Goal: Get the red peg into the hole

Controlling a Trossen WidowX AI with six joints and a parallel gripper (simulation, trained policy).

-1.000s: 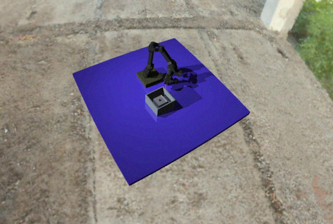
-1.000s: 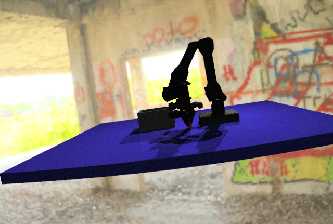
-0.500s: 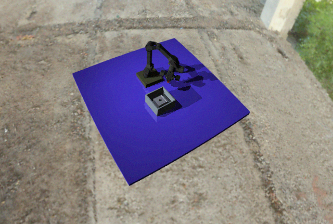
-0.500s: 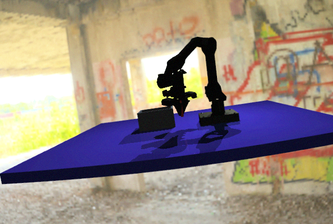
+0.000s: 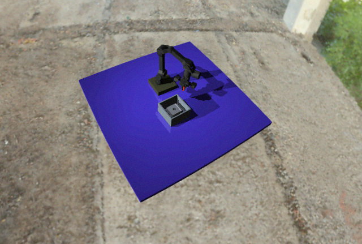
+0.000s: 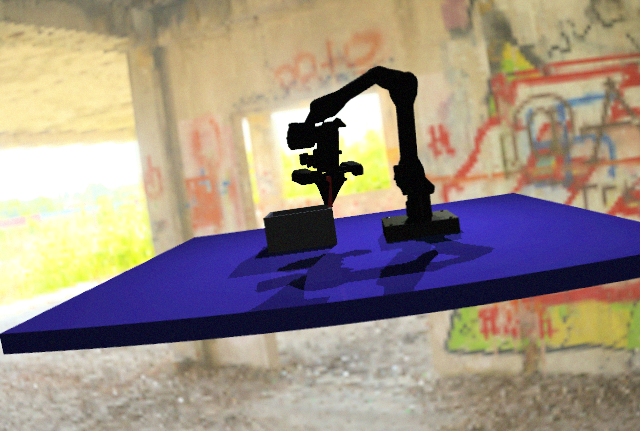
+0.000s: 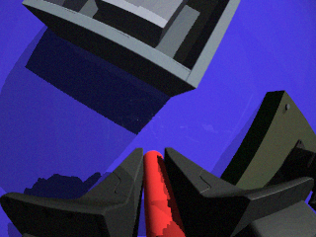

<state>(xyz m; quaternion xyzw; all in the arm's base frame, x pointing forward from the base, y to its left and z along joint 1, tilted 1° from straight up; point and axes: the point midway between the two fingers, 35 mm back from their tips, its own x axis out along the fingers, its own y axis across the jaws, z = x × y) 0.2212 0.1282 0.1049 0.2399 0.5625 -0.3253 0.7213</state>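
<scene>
Right now the plate is 120 mm ahead of my gripper tip, 130 mm to the right of it and 70 mm below it. The rest, counted from my gripper tip: grey box 120 mm ahead, 130 mm to the right, 90 mm below; red peg 10 mm behind, 10 mm to the left, 30 mm above.
</scene>
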